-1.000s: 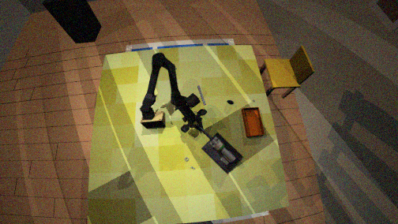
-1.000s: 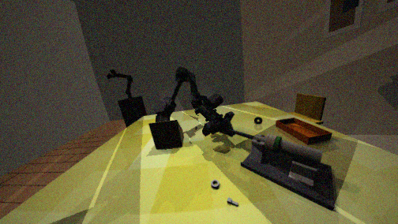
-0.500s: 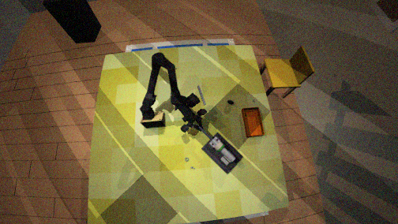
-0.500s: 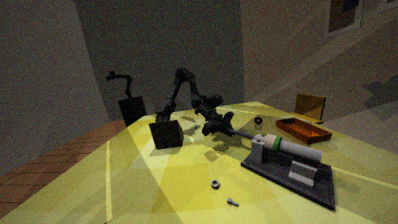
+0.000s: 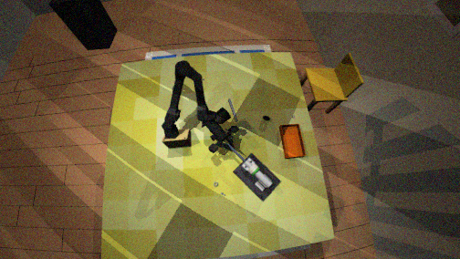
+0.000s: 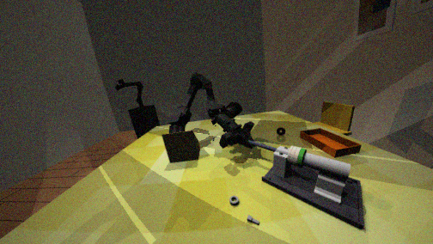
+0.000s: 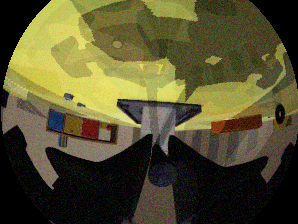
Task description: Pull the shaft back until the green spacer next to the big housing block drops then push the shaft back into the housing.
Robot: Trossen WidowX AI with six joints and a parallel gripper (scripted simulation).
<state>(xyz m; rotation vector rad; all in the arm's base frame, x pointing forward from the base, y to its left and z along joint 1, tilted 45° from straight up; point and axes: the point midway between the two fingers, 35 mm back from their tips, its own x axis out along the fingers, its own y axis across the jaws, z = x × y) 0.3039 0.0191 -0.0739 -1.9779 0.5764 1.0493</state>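
The green spacer lies 120 mm ahead of my gripper tip, 110 mm to the right of it and 20 mm above it. The rest, counted from my gripper tip: orange tray: 360 mm ahead, 70 mm to the left, 50 mm below; black ring: 210 mm to the left, 200 mm ahead, 40 mm below.
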